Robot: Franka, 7 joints.
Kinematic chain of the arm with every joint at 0, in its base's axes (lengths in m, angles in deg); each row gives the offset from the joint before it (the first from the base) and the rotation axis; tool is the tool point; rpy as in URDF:
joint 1: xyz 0 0 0.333 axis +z
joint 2: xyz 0 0 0 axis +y
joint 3: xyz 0 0 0.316 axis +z
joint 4: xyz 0.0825 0 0 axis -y
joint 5: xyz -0.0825 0 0.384 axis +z
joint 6: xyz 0 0 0 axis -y
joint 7: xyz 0.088 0 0 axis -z
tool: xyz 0 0 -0.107 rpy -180 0 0
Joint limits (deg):
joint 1: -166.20..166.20
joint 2: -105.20..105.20
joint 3: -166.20..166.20
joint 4: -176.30..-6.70
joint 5: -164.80..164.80
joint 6: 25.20..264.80
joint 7: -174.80..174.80
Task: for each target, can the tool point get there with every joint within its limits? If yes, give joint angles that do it. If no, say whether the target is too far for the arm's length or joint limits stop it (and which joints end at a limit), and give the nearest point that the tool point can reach.
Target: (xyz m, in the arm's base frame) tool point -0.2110 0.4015 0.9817
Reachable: yes | joints 29.66 -25.81 57.28 -68.84 -43.19 138.00 128.15
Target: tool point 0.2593 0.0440 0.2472
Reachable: yes | joints -133.29 -12.06 116.73 -160.22 67.53 52.66 114.16
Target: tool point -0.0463 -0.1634 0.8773
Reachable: yes | joints -110.82 -36.53 -10.50 -84.64 -134.37 237.46 -93.30
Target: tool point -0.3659 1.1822 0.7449
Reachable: no: too far | nearest point -0.2407 0.7776 0.6039 | short by 0.446 m
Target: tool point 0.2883 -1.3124 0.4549
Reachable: no: too far | nearest point 0.1833 -0.8345 0.4105 | short by 0.491 m
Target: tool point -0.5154 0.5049 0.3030
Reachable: yes | joints 106.68 84.10 60.91 -68.38 -39.29 239.13 -142.87
